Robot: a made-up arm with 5 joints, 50 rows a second.
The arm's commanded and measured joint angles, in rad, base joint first. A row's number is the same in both.
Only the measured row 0 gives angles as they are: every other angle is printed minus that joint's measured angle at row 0.
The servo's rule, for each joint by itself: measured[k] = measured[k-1] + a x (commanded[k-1-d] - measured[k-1]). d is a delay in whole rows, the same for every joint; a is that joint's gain. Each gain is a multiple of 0.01, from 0.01 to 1. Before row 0 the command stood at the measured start. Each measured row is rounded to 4 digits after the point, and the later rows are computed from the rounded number. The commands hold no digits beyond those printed.
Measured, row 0:
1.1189 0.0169 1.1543 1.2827 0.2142
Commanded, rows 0 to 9:
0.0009 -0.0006 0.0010 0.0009 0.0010
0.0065 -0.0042 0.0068 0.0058 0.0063
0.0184 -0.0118 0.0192 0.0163 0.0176
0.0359 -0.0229 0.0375 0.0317 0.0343
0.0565 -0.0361 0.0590 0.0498 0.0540
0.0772 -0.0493 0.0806 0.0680 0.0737
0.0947 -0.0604 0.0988 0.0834 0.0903
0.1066 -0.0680 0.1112 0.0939 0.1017
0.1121 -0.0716 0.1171 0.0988 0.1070
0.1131 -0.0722 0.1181 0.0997 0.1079
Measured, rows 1 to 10:
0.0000 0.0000 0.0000 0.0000 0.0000
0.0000 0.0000 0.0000 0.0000 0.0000
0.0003 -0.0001 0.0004 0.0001 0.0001
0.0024 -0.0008 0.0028 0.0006 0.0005
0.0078 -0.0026 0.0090 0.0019 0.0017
0.0174 -0.0058 0.0198 0.0043 0.0040
0.0307 -0.0106 0.0347 0.0079 0.0075
0.0465 -0.0168 0.0521 0.0127 0.0121
0.0629 -0.0238 0.0698 0.0184 0.0176
0.0778 -0.0309 0.0855 0.0244 0.0235
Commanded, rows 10 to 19:
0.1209 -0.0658 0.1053 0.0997 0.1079
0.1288 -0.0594 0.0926 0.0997 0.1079
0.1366 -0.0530 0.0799 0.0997 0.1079
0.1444 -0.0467 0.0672 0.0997 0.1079
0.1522 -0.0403 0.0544 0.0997 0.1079
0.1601 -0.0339 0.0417 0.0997 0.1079
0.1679 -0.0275 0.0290 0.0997 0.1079
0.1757 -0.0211 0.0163 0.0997 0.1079
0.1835 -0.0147 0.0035 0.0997 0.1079
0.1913 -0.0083 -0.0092 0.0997 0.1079
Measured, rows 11 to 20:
0.0895 -0.0374 0.0975 0.0304 0.0293
0.0975 -0.0430 0.1053 0.0359 0.0348
0.1055 -0.0466 0.1053 0.0410 0.0399
0.1134 -0.0486 0.1005 0.0457 0.0447
0.1213 -0.0493 0.0927 0.0500 0.0491
0.1292 -0.0489 0.0830 0.0540 0.0532
0.1370 -0.0475 0.0721 0.0577 0.0570
0.1449 -0.0453 0.0605 0.0611 0.0606
0.1527 -0.0425 0.0485 0.0642 0.0639
0.1605 -0.0391 0.0363 0.0670 0.0670

